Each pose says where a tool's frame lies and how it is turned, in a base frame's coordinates. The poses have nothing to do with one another.
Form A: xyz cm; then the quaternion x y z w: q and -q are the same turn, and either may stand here.
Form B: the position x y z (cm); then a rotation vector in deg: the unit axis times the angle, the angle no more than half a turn. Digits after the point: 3 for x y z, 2 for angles.
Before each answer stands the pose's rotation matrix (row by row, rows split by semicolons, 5 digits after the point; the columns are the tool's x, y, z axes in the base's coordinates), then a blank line. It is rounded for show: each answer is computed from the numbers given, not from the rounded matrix.
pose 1, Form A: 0.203 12.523 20.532 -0.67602 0.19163 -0.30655 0.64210
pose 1, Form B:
0.73861 0.13458 0.66057; -0.65277 -0.10196 0.75066; 0.16838 -0.98564 0.01254

0.203 12.523 20.532 -88.27 25.02 -40.03
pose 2, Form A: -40.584 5.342 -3.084 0.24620 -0.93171 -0.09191 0.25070
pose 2, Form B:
-0.75307 -0.41269 -0.51242; -0.50486 0.86188 0.04782; 0.42190 0.29471 -0.85740

-40.584 5.342 -3.084 38.39 -145.29 -14.33
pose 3, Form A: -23.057 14.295 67.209 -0.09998 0.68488 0.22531 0.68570
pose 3, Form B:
-0.03964 -0.44594 0.89419; 0.17204 0.87848 0.44573; -0.98429 0.17151 0.04189

-23.057 14.295 67.209 -12.83 87.90 28.92
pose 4, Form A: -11.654 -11.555 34.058 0.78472 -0.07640 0.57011 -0.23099
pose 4, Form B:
0.33828 0.14347 0.93004; -0.38328 -0.88161 0.27541; 0.85945 -0.44964 -0.24324

-11.654 -11.555 34.058 -123.63 12.04 -89.82
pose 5, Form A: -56.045 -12.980 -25.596 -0.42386 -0.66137 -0.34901 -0.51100
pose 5, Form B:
-0.11844 0.20397 0.97179; 0.91735 0.39707 0.02846; -0.38006 0.89484 -0.23414

-56.045 -12.980 -25.596 58.45 91.21 48.13
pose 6, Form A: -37.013 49.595 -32.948 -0.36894 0.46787 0.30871 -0.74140
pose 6, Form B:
0.37159 0.11252 -0.92155; -0.80299 0.53716 -0.25819; 0.46597 0.83594 0.28996

-37.013 49.595 -32.948 46.35 -58.77 -38.78
